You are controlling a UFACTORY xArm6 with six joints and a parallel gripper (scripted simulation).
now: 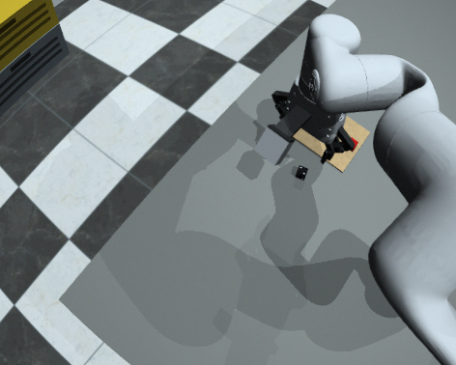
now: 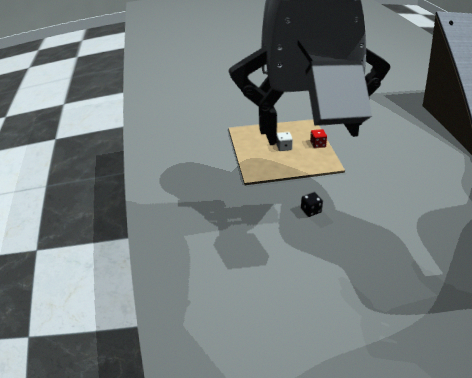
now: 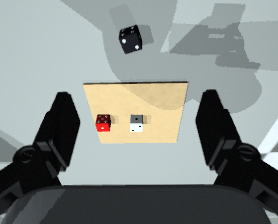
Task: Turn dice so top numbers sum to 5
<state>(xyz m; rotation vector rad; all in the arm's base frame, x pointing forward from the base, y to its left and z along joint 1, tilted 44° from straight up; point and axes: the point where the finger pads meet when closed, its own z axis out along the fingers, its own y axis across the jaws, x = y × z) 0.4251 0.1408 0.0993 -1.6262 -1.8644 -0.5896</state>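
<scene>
The black die lies 110 mm below my hand and 10 mm behind it. From my hand the other things lie so: red die (140 mm to the right, 110 mm below, 50 mm behind); white die (140 mm to the right, 110 mm below); tan mat (140 mm to the right, 120 mm below).
</scene>
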